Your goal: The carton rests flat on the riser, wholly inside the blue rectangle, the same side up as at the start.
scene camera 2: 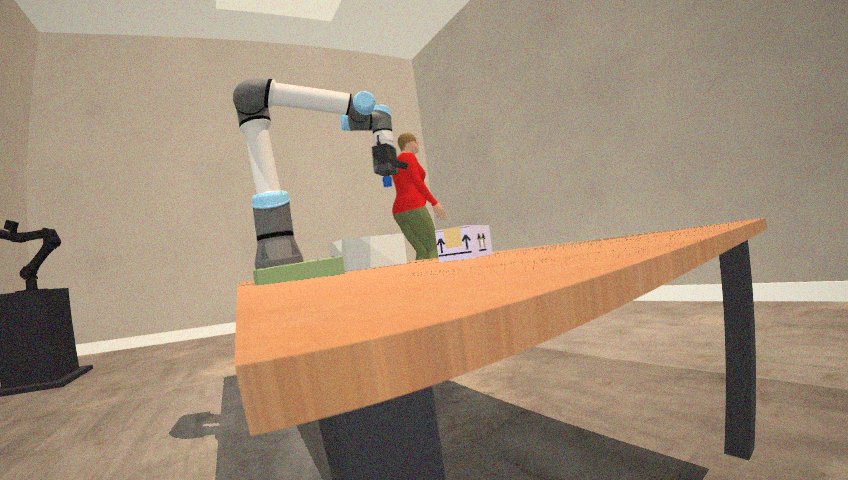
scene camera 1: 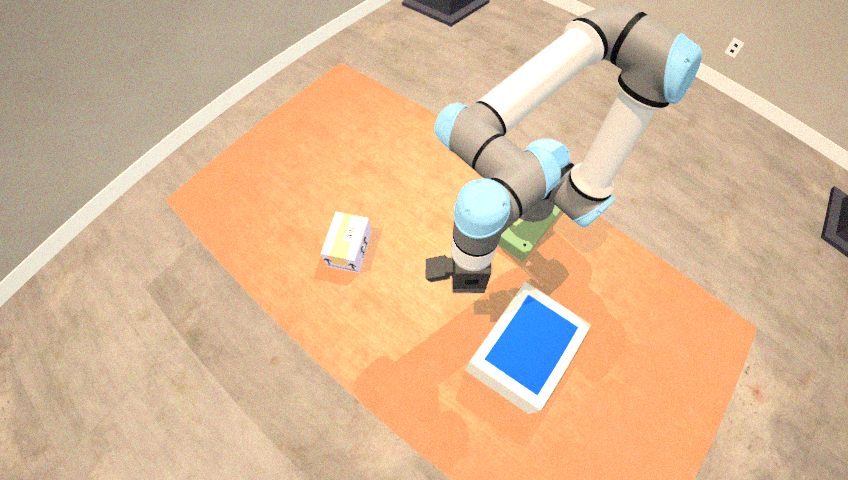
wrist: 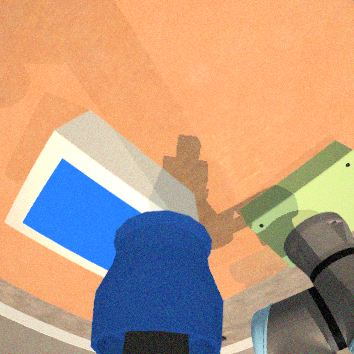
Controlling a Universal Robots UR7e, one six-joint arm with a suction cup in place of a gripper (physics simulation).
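Where they show: hand, its tool point: (scene camera 2: 387, 185) (wrist: 162, 248); arm's base, origin of its link: (scene camera 2: 279, 266) (wrist: 313, 236).
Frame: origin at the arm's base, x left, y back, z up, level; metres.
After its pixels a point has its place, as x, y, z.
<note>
The carton (scene camera 1: 345, 237) @(-0.311, -0.461, 0.038) (scene camera 2: 464, 242) @(-0.377, -0.413, -0.004) stands on the orange table, apart from the riser. Its yellow-striped, labelled face is up, and its side arrows point up. It does not show in the wrist view. The white riser (scene camera 1: 508, 381) @(0.260, -0.490, 0.074) (scene camera 2: 380, 251) @(0.153, -0.401, 0.012) (wrist: 115, 155) @(0.155, -0.435, 0.030) bears the blue rectangle (scene camera 1: 531, 344) @(0.250, -0.385, 0.075) (wrist: 75, 215) @(0.250, -0.421, 0.074), with no carton on it. My gripper (scene camera 1: 470, 280) @(0.061, -0.424, 0.246) (scene camera 2: 387, 181) (wrist: 162, 220), a blue suction cup, is open and holds nothing. It hangs well above the table, between carton and riser in scene camera 1. In that view its cup is hidden; in the wrist view it covers one riser corner.
The green base block (scene camera 1: 523, 234) @(0.052, -0.112, 0.005) (scene camera 2: 300, 270) @(-0.149, -0.040, -0.021) (wrist: 320, 192) @(-0.058, -0.120, 0.004) under the arm lies near the riser. A person in a red top (scene camera 2: 410, 184) stands behind the table (scene camera 2: 368, 315) @(-0.936, 0.053, -0.046). A black robot arm on a pedestal (scene camera 2: 35, 333) stands at the left.
</note>
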